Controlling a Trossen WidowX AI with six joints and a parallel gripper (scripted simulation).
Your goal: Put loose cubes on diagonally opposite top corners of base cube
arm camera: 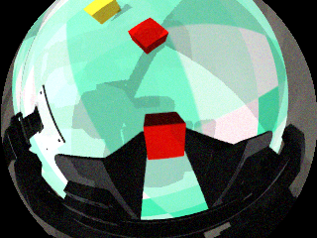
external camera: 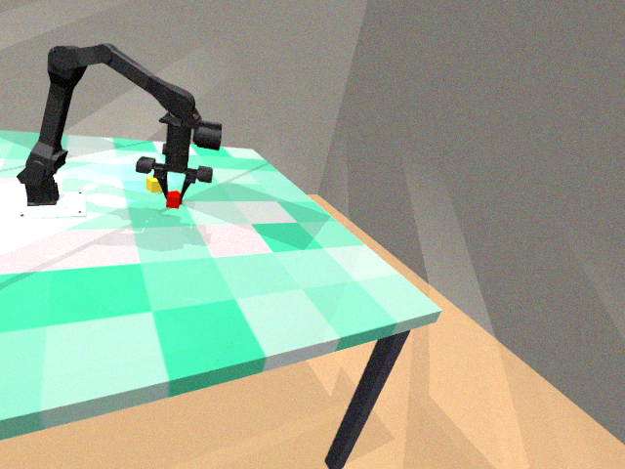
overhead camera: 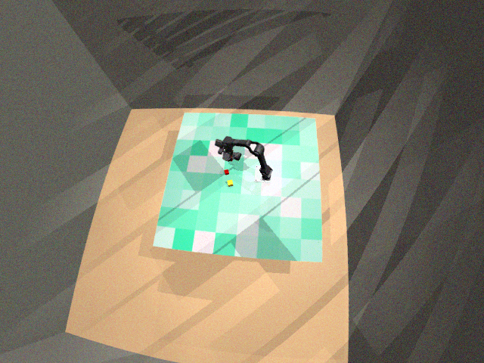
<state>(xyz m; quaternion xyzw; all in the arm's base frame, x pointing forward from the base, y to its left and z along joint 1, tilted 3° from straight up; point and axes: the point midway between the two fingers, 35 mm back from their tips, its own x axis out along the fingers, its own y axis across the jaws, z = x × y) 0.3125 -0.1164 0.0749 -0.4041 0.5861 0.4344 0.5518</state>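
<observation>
Now: gripper tip 20 cm to the right of the yellow cube, 4 cm above it and 2 cm past it.
</observation>
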